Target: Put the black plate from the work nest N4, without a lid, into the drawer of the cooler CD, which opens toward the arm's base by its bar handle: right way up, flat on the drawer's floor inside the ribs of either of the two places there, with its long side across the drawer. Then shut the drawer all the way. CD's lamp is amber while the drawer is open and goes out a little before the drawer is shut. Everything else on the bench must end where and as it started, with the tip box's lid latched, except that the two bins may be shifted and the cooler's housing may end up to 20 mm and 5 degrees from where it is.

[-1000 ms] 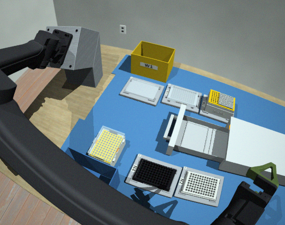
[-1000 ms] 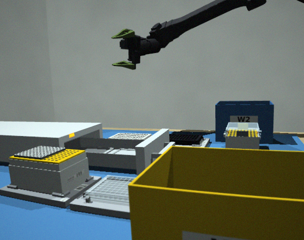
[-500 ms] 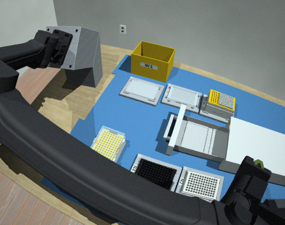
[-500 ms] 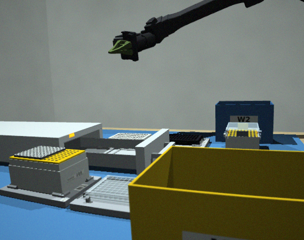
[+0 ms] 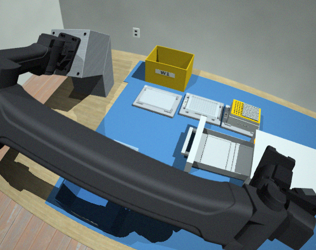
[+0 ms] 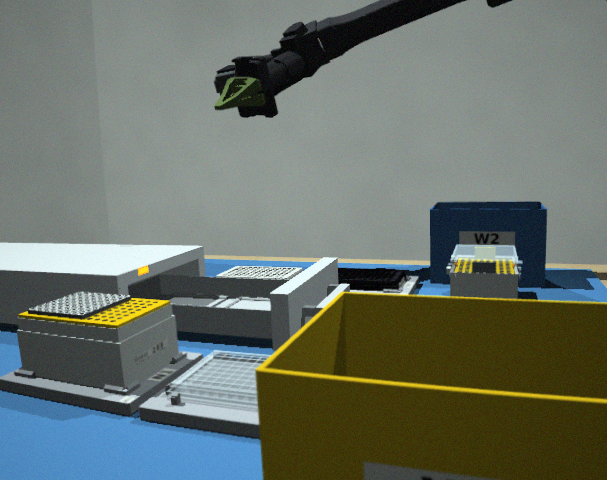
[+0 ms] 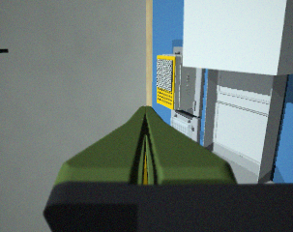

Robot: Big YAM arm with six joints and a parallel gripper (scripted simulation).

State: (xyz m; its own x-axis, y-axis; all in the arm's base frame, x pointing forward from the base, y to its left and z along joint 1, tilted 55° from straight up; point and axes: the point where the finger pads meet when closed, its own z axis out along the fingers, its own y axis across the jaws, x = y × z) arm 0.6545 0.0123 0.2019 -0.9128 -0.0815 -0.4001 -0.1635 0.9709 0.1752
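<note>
My hand is 21 cm past the black plate, 3 cm to the left of it and 28 cm above it. The rest, counted from my hand: white plate: 4 cm behind, 2 cm to the right, 28 cm below; then cooler CD: 6 cm ahead, 17 cm to the left, 26 cm below; then cooler drawer: 8 cm behind, 16 cm to the left, 27 cm below.
</note>
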